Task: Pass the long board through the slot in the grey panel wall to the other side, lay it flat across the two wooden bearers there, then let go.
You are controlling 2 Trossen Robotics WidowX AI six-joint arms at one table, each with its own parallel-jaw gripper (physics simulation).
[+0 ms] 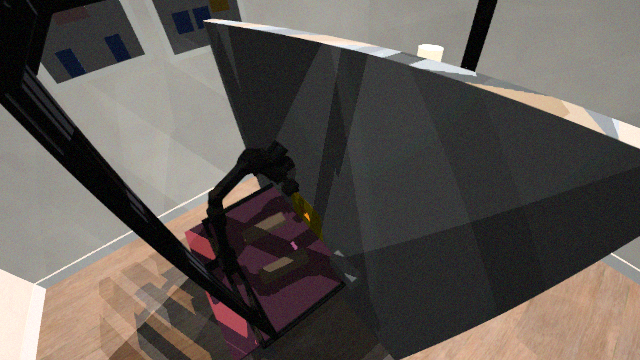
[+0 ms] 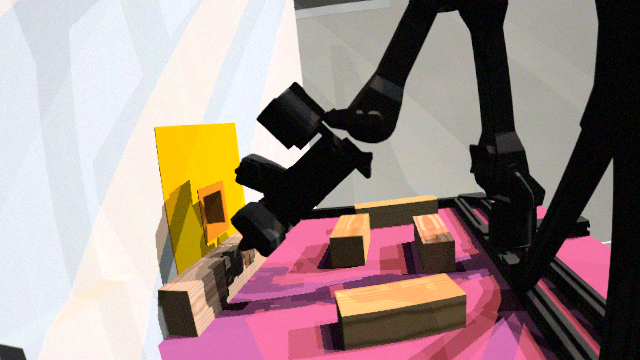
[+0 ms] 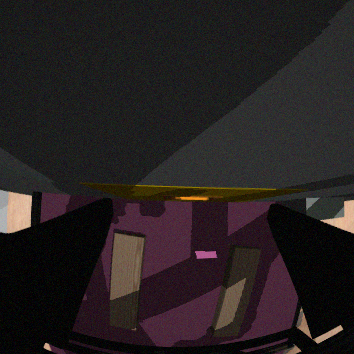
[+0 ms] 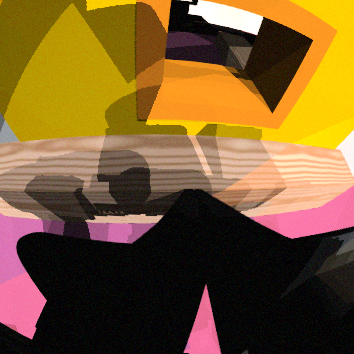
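Pixels of known places: left gripper, fingertip midpoint: (image 3: 194, 210); right gripper, fingertip midpoint: (image 2: 240, 248) (image 4: 191, 197); left arm's base, link origin: (image 1: 231, 268) (image 4: 176, 21); right arm's base, link origin: (image 2: 514, 243).
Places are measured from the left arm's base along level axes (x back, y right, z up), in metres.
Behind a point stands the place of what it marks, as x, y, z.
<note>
The long wooden board (image 2: 183, 286) {-0.510, 0.191, 0.038} (image 4: 175, 165) {-0.506, 0.045, 0.038} lies flat on the pink mat (image 2: 283, 321) {-0.609, 0.160, -0.019} at the foot of the yellow panel (image 2: 186, 153) {-0.484, 0.083, 0.178} (image 4: 63, 91) {-0.483, 0.104, 0.072}. The slot's orange frame (image 2: 213, 232) {-0.485, 0.038, 0.060} (image 4: 211, 102) {-0.482, 0.027, 0.063} is just above it. My right gripper (image 2: 243, 251) {-0.524, 0.038, 0.034} (image 4: 191, 197) {-0.524, 0.038, 0.034} is shut and empty, with its tip at the board's near edge. On the other side of the grey wall (image 1: 390, 161) {-0.433, 0.442, 0.696} (image 3: 175, 88), two wooden bearers (image 1: 270, 223) {-0.275, -0.095, 0.019} (image 1: 281, 264) {-0.204, 0.139, 0.019} (image 3: 126, 267) {-0.283, -0.100, 0.019} (image 3: 233, 291) {-0.227, 0.133, 0.019} lie side by side. My left gripper (image 1: 291, 187) {-0.408, 0.001, 0.297} (image 3: 194, 210) {-0.408, 0.001, 0.297} is open and empty above them, facing the slot (image 1: 306, 216) {-0.435, 0.019, 0.062} (image 3: 192, 198) {-0.432, 0.028, 0.063}.
Several loose wooden blocks (image 2: 351, 239) {-0.674, -0.020, 0.023} (image 2: 434, 243) {-0.791, 0.036, 0.024} (image 2: 397, 211) {-0.745, -0.242, 0.009} (image 2: 401, 307) {-0.742, 0.211, 0.018} stand on the mat on the right arm's side. A small pink mark (image 1: 293, 245) {-0.308, 0.070, -0.019} (image 3: 206, 254) {-0.309, 0.073, -0.019} lies between the bearers. A white cylinder (image 1: 430, 51) shows behind the wall's top.
</note>
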